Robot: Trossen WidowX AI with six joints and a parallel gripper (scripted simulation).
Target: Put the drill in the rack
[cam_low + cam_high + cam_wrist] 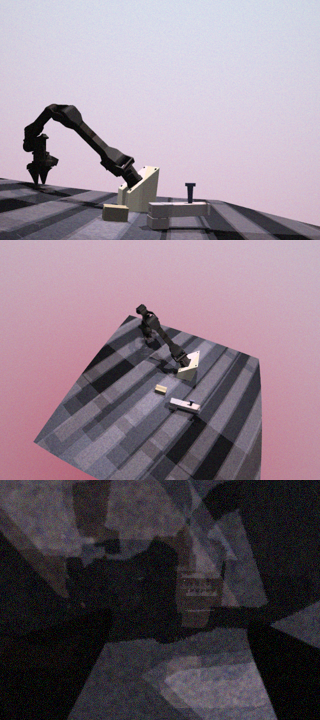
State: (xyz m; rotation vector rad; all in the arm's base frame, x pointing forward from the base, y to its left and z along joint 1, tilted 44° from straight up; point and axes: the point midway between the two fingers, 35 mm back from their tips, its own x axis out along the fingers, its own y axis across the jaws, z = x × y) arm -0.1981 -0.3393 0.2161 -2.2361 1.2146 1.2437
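The dark blue key lies 51 cm to the left of my gripper tip, 48 cm ahead of it and 8 cm above it. Also, from my gripper tip: pale housing block: 48 cm to the left, 48 cm ahead, 2 cm above; tan block: 43 cm ahead, 30 cm to the left; drill: 49 cm ahead, 46 cm to the left, 3 cm above.
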